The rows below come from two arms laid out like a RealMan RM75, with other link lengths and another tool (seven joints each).
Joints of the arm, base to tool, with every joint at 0 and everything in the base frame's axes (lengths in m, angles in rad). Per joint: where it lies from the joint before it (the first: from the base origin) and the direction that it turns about. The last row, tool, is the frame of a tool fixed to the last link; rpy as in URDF.
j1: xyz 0 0 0.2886 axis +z
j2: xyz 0 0 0 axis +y
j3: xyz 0 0 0.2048 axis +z
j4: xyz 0 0 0 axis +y
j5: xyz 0 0 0.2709 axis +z
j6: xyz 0 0 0 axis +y
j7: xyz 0 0 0.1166 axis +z
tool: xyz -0.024 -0.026 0.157 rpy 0 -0.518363 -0.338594
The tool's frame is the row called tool.
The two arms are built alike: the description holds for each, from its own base.
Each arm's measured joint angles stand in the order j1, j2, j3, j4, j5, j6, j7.
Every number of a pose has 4 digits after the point. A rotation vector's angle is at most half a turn.
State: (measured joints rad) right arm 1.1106 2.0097 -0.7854 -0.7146 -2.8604 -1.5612 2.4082; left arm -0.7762 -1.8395 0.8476 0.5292 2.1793 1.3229 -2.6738
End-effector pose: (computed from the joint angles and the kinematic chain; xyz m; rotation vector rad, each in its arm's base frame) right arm 0.1881 0.5005 -0.0153 -2.7490 0.5816 0.1789; left arm -0.2738 0.4646 -0.0038 1.7983 2.3388 -0.0209
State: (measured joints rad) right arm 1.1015 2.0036 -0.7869 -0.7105 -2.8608 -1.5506 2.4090; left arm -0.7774 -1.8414 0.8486 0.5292 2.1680 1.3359 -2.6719
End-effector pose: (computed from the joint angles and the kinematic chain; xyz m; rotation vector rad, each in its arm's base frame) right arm 0.1942 0.5022 -0.0124 -2.7349 0.5879 0.1740; left arm -0.2687 0.4626 -0.0058 1.7951 2.3188 -0.0191
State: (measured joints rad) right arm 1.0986 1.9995 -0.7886 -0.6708 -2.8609 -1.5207 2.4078; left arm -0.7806 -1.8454 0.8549 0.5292 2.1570 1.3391 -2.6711
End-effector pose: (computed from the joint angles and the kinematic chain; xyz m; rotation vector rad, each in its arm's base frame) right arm 0.2039 0.5011 -0.0188 -2.7302 0.6070 0.1672; left arm -0.2638 0.4622 -0.0088 1.7969 2.3035 -0.0182
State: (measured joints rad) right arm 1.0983 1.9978 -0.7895 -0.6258 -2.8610 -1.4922 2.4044; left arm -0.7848 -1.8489 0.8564 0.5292 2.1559 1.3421 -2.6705
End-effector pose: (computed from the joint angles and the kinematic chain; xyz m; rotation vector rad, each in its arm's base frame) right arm 0.2129 0.4978 -0.0279 -2.7334 0.6283 0.1605; left arm -0.2606 0.4618 -0.0111 1.7994 2.2937 -0.0227
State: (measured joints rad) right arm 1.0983 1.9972 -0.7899 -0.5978 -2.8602 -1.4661 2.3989; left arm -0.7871 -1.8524 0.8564 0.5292 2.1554 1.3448 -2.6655
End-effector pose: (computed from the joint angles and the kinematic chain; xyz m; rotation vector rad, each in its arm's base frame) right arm 0.2180 0.4976 -0.0334 -2.7320 0.6311 0.1598; left arm -0.2585 0.4612 -0.0130 1.8049 2.2835 -0.0272
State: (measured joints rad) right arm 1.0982 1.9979 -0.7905 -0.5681 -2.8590 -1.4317 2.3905; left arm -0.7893 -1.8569 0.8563 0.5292 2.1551 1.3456 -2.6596
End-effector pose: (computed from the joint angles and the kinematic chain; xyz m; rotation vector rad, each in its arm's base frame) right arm 0.2231 0.4986 -0.0396 -2.7286 0.6263 0.1611; left arm -0.2565 0.4608 -0.0153 1.8115 2.2738 -0.0308
